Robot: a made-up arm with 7 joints.
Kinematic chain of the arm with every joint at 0, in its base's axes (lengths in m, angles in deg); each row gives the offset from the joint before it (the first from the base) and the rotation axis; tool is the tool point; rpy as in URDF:
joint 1: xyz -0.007 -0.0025 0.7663 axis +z
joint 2: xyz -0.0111 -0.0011 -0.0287 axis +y
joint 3: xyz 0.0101 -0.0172 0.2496 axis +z
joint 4: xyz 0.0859 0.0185 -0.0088 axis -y
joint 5: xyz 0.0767 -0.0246 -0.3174 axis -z
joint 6: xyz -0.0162 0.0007 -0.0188 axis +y
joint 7: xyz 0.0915 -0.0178 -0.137 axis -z
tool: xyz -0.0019 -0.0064 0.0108 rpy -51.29 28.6 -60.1
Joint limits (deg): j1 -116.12..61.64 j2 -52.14..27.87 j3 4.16..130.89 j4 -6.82..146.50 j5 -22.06..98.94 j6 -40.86..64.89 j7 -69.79..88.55
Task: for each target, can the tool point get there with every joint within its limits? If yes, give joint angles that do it. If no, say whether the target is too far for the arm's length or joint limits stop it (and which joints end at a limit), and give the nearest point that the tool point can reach.
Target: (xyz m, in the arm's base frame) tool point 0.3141 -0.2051 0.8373
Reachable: yes | joints -51.08 -40.22 23.99 27.98 78.60 28.55 51.90
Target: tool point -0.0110 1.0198 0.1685
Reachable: no: too far | nearest point -0.0093 0.5970 0.5644 | short by 0.579 m
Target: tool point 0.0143 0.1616 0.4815
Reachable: yes | joints 32.21 10.73 53.73 11.39 -8.05 49.24 11.87
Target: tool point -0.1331 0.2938 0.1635
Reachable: no: joint limits stop it (at a limit: joint 2, joint 3, joint 5, joint 6, joint 7) | nearest point -0.1229 0.2698 0.4133 | short by 0.251 m
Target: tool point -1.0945 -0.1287 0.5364
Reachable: no: too far | nearest point -0.6932 -0.0821 0.7052 | short by 0.438 m
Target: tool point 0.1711 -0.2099 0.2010
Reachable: no: joint limits stop it (at a limit: joint 2, joint 3, joint 5, joint 7) | nearest point 0.1545 -0.1906 0.4070 | short by 0.208 m
